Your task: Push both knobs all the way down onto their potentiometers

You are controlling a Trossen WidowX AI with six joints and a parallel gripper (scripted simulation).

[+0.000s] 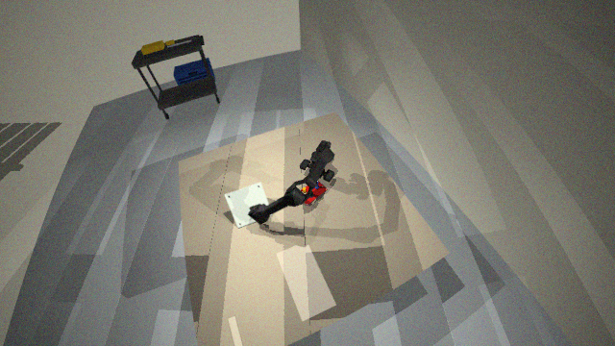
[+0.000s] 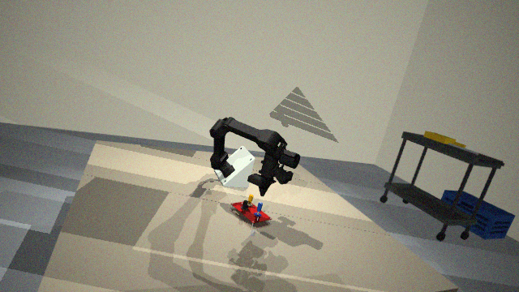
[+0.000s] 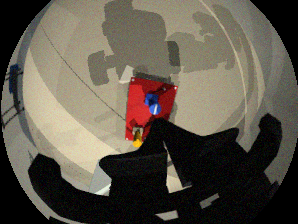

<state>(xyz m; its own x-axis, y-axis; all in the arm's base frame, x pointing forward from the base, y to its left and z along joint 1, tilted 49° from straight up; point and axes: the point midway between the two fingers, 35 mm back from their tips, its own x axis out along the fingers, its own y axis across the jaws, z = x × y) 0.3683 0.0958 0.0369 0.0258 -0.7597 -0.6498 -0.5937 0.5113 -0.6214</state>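
Right now my gripper tip is 40 mm above the blue knob. Also, from my gripper tip: yellow knob (80 mm behind, 10 mm to the right, 50 mm below).
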